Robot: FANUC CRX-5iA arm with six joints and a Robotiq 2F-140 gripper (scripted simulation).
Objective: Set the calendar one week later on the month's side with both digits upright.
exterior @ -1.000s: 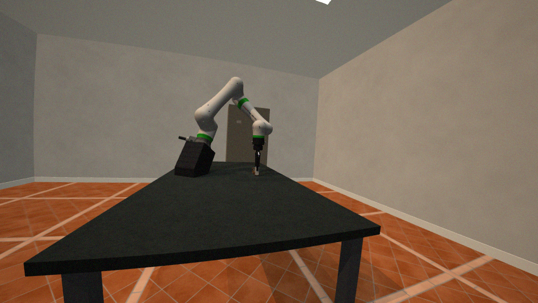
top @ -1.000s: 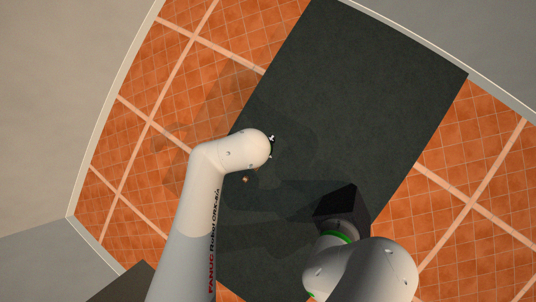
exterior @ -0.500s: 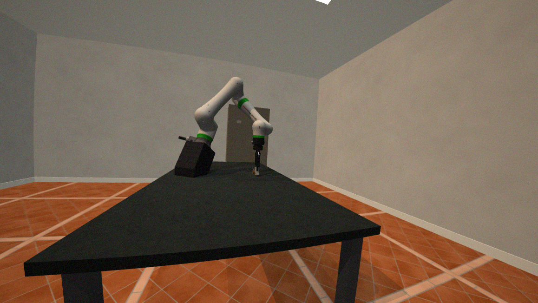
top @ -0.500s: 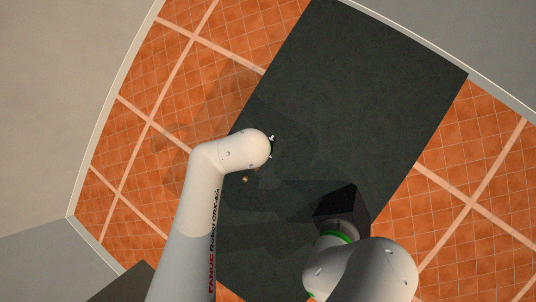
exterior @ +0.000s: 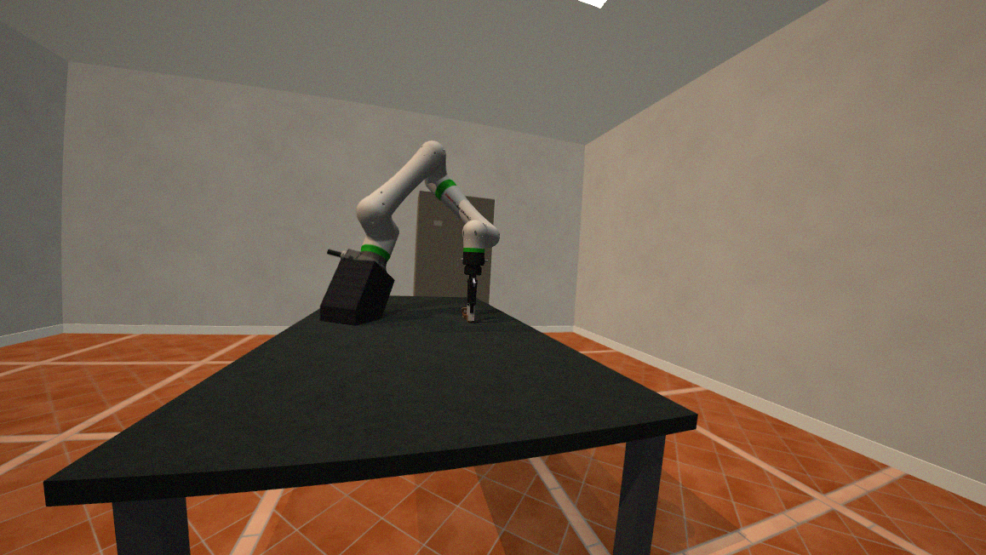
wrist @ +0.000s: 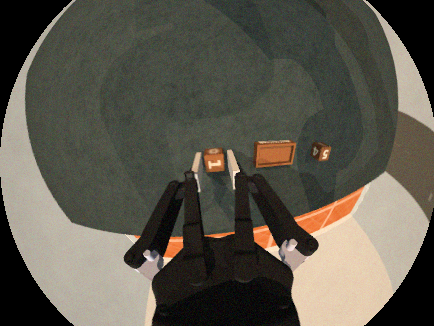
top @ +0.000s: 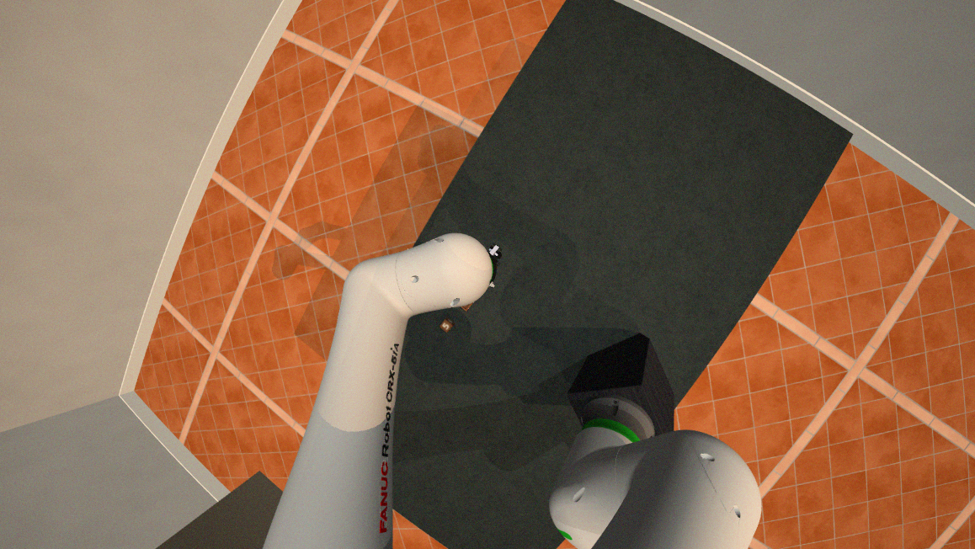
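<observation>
Now: hand 2 cm past the brown cube, 21 cm to the right of it and 3 cm above it. Also, from my hand: brown tray: 1 cm behind, 11 cm to the left, 3 cm below.
</observation>
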